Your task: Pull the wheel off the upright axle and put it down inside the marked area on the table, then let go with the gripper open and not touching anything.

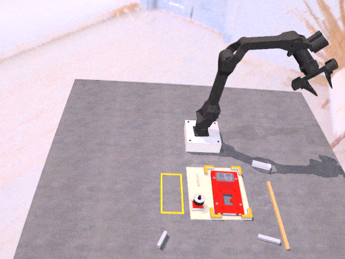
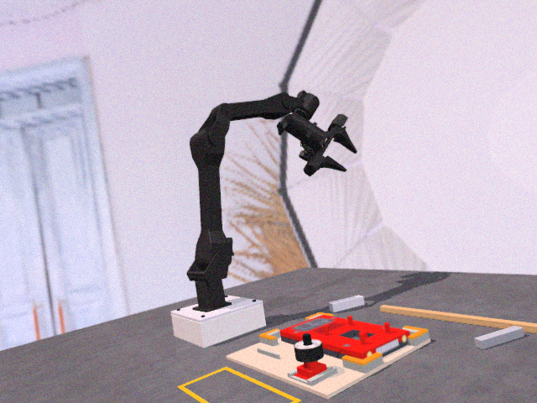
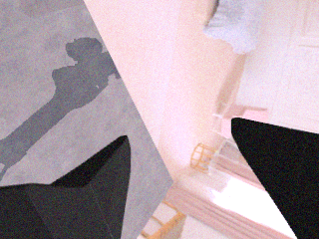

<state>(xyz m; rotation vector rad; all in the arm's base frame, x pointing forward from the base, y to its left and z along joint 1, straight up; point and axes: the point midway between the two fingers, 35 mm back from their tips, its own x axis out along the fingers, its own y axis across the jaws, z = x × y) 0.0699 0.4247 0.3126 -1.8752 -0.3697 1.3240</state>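
Now: gripper tip 27 cm short of the grey wheel, 51 cm to the left of it and 30 cm above it. Round my gripper tip: long wooden stick 32 cm ahead, 21 cm to the right, 34 cm below.
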